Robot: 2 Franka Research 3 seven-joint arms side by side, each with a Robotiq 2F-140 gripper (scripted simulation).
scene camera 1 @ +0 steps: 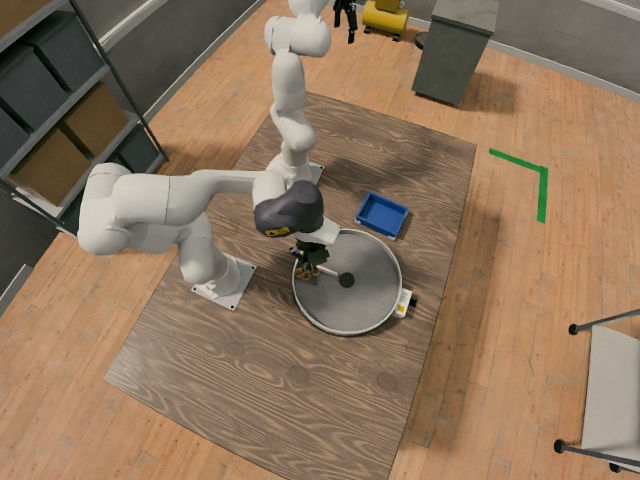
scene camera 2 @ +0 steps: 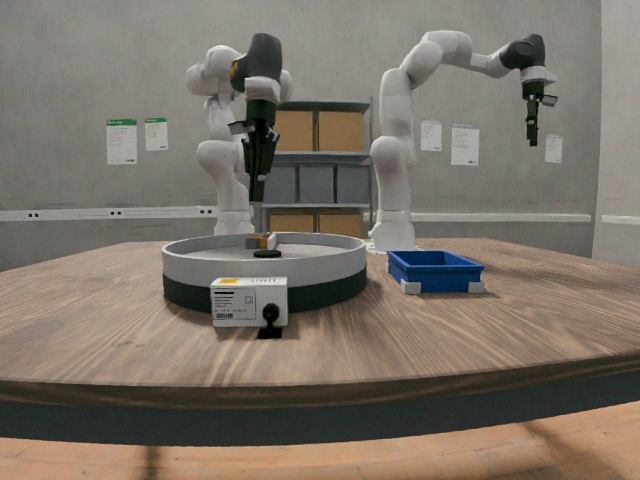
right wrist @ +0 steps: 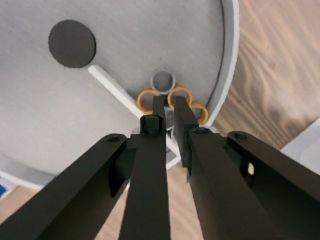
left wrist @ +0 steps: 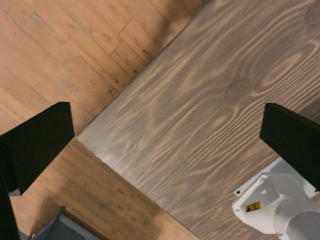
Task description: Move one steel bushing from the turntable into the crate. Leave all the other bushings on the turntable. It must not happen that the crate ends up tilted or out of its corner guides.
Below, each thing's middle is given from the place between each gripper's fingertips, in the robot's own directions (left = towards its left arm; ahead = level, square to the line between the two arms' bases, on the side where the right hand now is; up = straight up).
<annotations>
Right now my right hand is 120 mm short of the turntable (scene camera 2: 281, 250), 50 mm to the right of it and 150 mm above it. Also, from my right hand: blue crate (scene camera 2: 433, 279) (120 mm ahead, 400 mm to the left, 180 mm below).
The blue crate lies 56 cm to the right of my left hand (scene camera 2: 532, 142), 50 cm ahead of it and 39 cm below it. Also, from my left hand: turntable 91 cm to the right, 51 cm ahead, 36 cm below.
</annotations>
